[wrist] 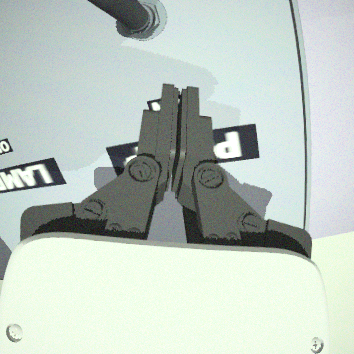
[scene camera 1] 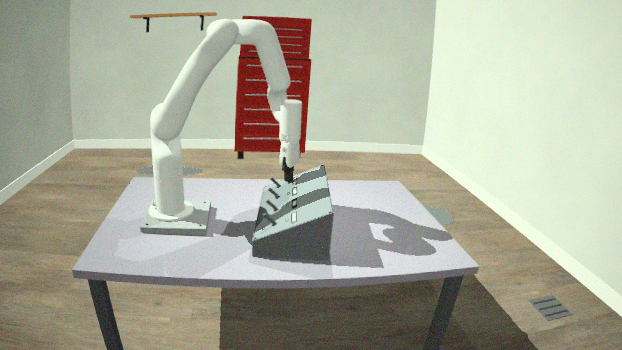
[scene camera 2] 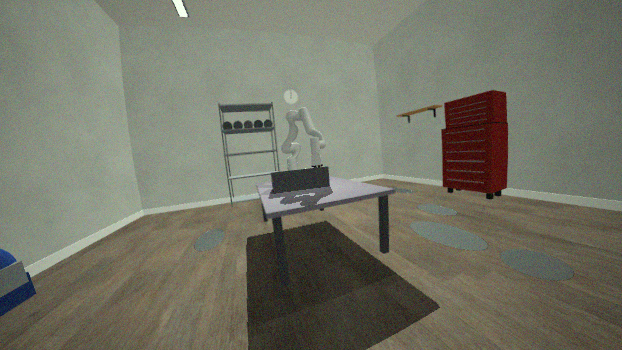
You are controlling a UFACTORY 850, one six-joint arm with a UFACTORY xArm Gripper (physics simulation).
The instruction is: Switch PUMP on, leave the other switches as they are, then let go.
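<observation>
The switch box (scene camera 1: pixel 292 245) (scene camera 2: pixel 300 180) (wrist: pixel 265 65) stands on the table, its sloped panel carrying several dark levers. The PUMP lever (scene camera 1: pixel 275 183) (wrist: pixel 125 11) is at the panel's far end in scene view 1; its tip leans away from the ON label (wrist: pixel 154 105), like the other levers. In the wrist view its tip is out of frame. The PUMP label (wrist: pixel 247 142) is partly hidden by the fingers. My gripper (scene camera 1: pixel 288 180) (wrist: pixel 175 106) is shut and empty, low over the panel on the ON side of that lever, apart from it. Whether the fingertips touch the panel is unclear.
The LAMP label (wrist: pixel 30 175) lies beside PUMP's. The neighbouring lever (scene camera 1: pixel 274 193) stands close to the PUMP lever. The table (scene camera 1: pixel 150 267) (scene camera 2: pixel 360 191) carries the arm's base plate (scene camera 1: pixel 175 231). A red tool cabinet (scene camera 1: pixel 257 100) (scene camera 2: pixel 475 150) stands at the wall, well away.
</observation>
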